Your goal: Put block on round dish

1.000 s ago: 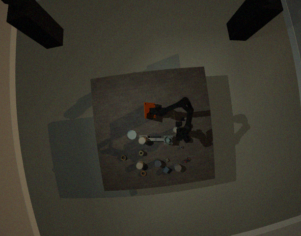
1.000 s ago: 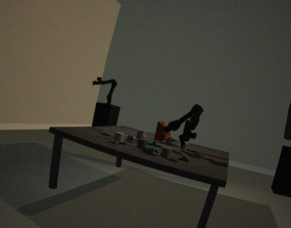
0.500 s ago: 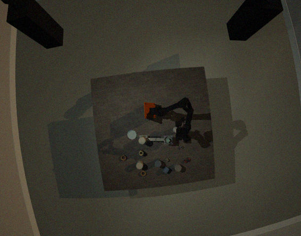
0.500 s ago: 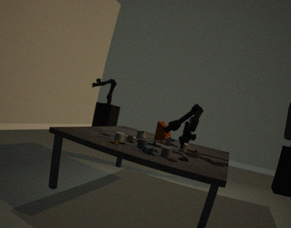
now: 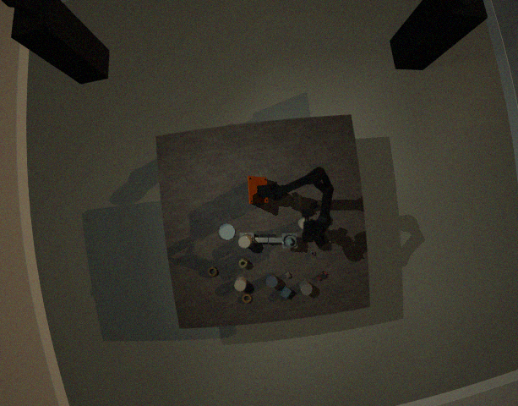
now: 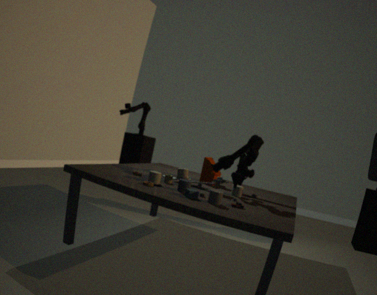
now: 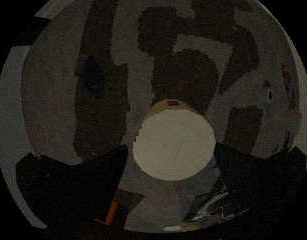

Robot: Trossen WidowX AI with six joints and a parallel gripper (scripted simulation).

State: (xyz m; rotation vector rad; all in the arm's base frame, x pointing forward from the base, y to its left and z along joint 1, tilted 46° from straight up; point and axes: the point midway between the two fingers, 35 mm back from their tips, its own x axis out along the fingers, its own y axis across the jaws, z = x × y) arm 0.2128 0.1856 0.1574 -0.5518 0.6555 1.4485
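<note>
My gripper tip is now 10 cm to the left of the bluish block, 9 cm short of it and 4 cm below it. Round my gripper tip: blue cylinder: 33 cm ahead, 24 cm to the right, 1 cm below; then toy: 35 cm ahead, 10 cm to the left, 4 cm below; then balance: 22 cm to the right, 9 cm ahead, 3 cm below.
</note>
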